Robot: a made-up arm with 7 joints. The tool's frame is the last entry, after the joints. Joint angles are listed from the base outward. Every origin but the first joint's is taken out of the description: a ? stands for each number. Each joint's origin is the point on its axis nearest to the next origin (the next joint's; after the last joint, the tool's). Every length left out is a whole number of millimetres.
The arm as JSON. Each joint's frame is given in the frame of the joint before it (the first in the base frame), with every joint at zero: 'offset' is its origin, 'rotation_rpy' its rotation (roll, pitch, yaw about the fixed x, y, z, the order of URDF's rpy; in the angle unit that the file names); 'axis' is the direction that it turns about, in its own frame. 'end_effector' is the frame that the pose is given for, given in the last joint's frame.
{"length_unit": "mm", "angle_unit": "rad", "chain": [
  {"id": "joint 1", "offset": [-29.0, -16.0, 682.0], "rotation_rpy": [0.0, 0.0, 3.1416], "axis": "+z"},
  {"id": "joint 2", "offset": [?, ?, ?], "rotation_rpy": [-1.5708, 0.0, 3.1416], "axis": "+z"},
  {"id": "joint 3", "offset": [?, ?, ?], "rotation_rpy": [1.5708, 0.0, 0.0], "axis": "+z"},
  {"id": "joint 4", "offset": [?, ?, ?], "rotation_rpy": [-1.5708, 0.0, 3.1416], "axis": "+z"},
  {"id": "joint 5", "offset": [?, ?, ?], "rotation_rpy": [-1.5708, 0.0, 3.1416], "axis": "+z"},
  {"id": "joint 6", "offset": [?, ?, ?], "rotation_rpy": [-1.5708, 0.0, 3.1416], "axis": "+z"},
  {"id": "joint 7", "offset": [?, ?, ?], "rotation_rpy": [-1.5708, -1.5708, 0.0], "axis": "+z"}
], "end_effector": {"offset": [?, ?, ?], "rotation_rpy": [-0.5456, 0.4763, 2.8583]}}
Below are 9 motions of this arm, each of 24 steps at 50 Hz.
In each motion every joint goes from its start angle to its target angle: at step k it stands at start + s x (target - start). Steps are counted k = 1, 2, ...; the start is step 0. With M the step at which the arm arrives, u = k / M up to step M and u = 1 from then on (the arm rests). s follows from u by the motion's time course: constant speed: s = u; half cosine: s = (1 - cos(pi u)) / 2; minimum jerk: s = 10 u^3 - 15 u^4 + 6 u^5.
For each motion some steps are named. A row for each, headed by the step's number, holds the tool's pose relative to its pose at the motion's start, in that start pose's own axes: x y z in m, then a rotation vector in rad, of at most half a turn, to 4 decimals.
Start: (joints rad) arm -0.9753 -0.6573 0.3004 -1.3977 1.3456 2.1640 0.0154
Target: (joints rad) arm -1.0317 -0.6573 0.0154 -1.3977 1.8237 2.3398 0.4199
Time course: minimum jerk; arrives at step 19
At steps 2, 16, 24:
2: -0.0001 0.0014 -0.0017 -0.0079 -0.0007 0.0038
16: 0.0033 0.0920 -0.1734 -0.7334 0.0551 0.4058
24: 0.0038 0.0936 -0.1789 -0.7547 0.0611 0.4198

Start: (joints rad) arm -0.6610 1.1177 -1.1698 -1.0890 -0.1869 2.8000 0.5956
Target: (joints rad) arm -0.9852 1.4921 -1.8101 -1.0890 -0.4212 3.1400 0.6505
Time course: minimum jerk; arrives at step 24
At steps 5, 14, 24:
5: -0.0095 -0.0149 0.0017 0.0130 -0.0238 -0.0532
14: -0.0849 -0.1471 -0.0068 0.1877 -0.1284 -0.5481
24: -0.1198 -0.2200 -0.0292 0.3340 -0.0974 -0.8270

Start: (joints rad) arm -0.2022 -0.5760 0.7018 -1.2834 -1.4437 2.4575 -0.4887
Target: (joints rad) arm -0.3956 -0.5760 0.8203 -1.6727 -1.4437 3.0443 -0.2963
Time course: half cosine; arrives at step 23
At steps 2, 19, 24:
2: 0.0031 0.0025 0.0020 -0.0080 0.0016 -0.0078
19: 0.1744 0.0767 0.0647 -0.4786 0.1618 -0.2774
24: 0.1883 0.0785 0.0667 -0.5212 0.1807 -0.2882

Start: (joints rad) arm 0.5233 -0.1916 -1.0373 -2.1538 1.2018 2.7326 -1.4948
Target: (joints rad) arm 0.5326 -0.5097 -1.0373 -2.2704 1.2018 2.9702 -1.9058
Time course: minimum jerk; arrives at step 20
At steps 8, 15, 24:
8: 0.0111 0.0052 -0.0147 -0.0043 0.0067 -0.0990
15: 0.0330 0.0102 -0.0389 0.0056 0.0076 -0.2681
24: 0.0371 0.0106 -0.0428 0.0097 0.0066 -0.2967

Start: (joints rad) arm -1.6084 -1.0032 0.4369 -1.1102 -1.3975 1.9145 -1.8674
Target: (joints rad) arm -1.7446 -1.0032 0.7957 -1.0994 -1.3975 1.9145 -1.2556
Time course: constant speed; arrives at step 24
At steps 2, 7, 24:
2: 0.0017 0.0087 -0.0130 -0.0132 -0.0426 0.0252
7: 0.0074 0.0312 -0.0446 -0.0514 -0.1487 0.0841
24: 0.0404 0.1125 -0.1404 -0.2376 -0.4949 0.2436

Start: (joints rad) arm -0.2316 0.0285 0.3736 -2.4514 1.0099 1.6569 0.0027
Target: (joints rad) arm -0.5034 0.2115 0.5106 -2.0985 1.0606 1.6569 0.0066
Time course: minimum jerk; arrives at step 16
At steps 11, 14, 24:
11: 0.0783 0.0415 -0.0527 -0.0867 0.2149 -0.0637
14: 0.0937 0.0485 -0.0672 -0.1054 0.2616 -0.0779
24: 0.0952 0.0492 -0.0687 -0.1072 0.2662 -0.0794

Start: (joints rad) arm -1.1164 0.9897 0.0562 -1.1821 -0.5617 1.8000 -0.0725
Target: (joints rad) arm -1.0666 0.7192 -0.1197 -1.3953 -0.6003 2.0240 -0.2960
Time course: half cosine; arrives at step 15
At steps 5, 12, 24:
5: -0.0034 0.0022 -0.0243 -0.0137 -0.0266 -0.0677
12: -0.0127 0.0001 -0.0911 -0.0408 -0.0947 -0.2334
24: -0.0141 -0.0013 -0.1011 -0.0440 -0.1043 -0.2562

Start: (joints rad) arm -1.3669 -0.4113 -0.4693 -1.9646 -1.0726 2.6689 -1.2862
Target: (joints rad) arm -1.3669 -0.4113 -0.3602 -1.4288 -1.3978 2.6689 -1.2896
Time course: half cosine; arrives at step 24
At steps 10, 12, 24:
10: 0.0048 0.0002 -0.0783 0.2029 -0.1307 -0.0151
12: 0.0092 0.0011 -0.1049 0.2738 -0.1748 -0.0148
24: 0.0383 0.0071 -0.2025 0.5453 -0.3374 0.0147

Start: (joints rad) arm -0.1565 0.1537 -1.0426 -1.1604 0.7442 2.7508 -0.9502
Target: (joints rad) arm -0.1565 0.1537 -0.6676 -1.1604 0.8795 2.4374 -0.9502
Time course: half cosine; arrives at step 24
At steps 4, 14, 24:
4: 0.0015 -0.0036 0.0100 -0.0135 0.0333 0.0265
14: 0.0296 -0.0284 0.0985 -0.1213 0.3264 0.2387
24: 0.0641 -0.0369 0.1576 -0.1871 0.5318 0.3678

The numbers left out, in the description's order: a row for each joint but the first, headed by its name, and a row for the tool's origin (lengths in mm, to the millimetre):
joint 2: -5.0 8.0 0.0
joint 3: 25.0 -138.0 0.0
joint 4: 48.0 12.0 0.0
joint 5: 100.0 -361.0 0.0
joint 6: -13.0 25.0 0.0
joint 7: -171.0 -1.0 0.0
tool: 20.0 -20.0 0.0

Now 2 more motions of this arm.
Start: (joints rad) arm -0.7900 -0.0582 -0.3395 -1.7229 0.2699 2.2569 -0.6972
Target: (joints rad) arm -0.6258 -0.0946 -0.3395 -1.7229 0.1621 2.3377 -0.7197
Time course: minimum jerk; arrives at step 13
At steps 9, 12, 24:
9: 0.0671 0.0469 0.0475 0.0367 0.0647 -0.1790
12: 0.0821 0.0555 0.0561 0.0421 0.0781 -0.2162
24: 0.0824 0.0557 0.0563 0.0422 0.0784 -0.2171

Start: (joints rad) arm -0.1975 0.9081 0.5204 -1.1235 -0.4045 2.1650 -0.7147
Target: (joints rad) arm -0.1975 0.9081 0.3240 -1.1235 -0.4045 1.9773 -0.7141
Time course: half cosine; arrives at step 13
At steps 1, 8, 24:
1: -0.0009 -0.0013 0.0002 0.0030 0.0001 0.0035
8: -0.0405 -0.0632 0.0029 0.1323 0.0020 0.1685
24: -0.0570 -0.0958 0.0009 0.1908 0.0024 0.2521

